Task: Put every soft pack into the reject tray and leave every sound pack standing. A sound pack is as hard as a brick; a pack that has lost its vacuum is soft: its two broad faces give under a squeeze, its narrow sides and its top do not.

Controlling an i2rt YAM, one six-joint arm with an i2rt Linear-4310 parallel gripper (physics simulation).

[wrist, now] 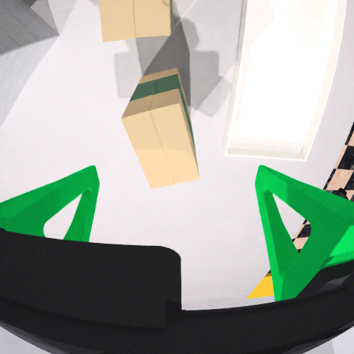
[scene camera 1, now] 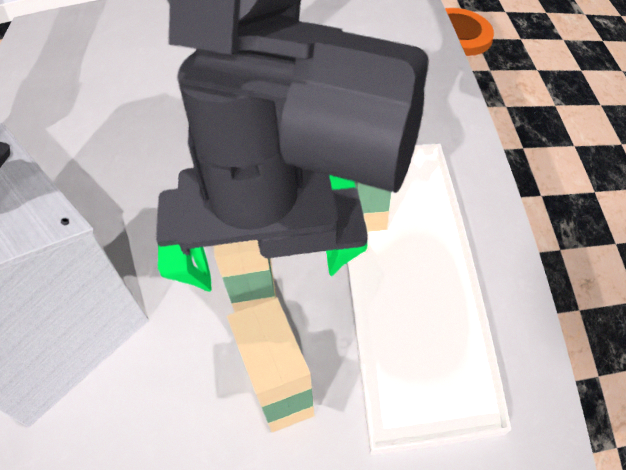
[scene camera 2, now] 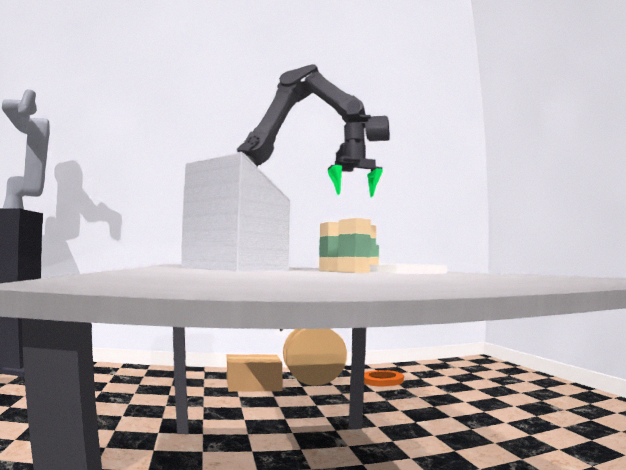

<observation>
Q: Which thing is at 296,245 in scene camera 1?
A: The gripper.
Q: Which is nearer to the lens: the white reject tray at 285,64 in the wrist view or the pack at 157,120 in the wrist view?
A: The pack.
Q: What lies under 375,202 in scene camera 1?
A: A pack.
</observation>
